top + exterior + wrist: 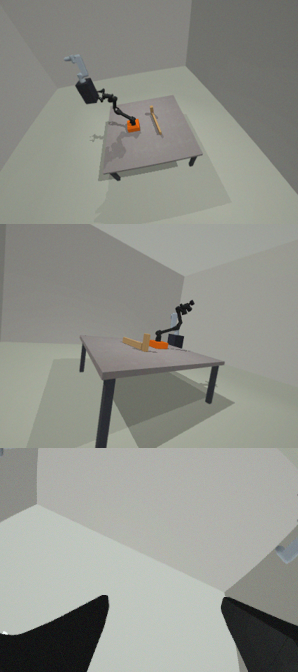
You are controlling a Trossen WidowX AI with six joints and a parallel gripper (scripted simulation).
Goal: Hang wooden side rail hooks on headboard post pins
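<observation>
Right now my gripper tip is 710 mm short of the upright headboard post, 160 mm to the right of it and 570 mm above it.
</observation>
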